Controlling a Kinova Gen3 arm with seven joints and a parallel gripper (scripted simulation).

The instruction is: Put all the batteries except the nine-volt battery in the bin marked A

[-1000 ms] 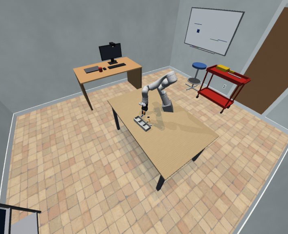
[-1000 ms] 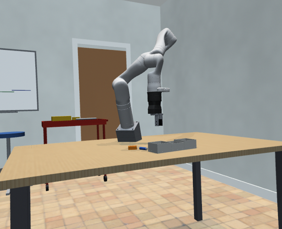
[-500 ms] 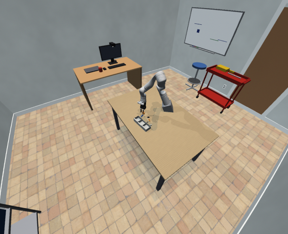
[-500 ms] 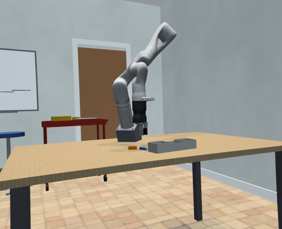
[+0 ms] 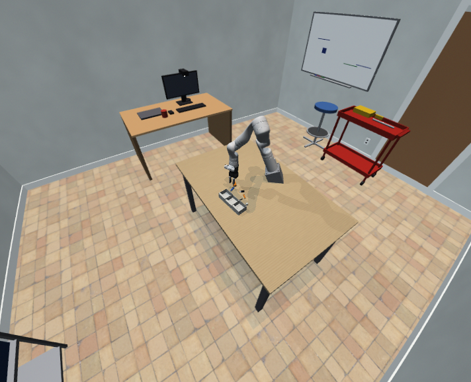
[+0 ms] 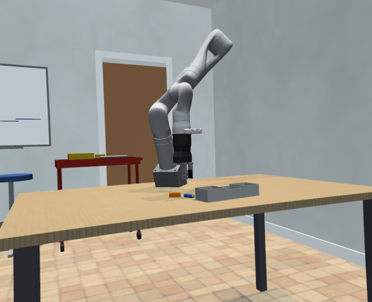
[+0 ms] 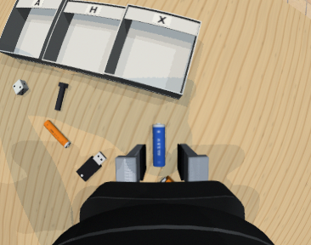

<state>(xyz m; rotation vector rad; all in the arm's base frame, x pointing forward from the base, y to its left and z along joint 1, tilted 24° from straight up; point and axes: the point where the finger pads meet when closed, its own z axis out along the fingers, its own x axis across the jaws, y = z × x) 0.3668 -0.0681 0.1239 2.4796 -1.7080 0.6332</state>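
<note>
The blue cylindrical battery is 9 cm below my hand. From my hand the other things lie so: black USB stick 9 cm below, 7 cm to the left, 5 cm behind; orange cylindrical battery 13 cm to the left, 9 cm below, 3 cm behind; orange nine-volt battery 8 cm below, 5 cm behind, 2 cm to the right.
</note>
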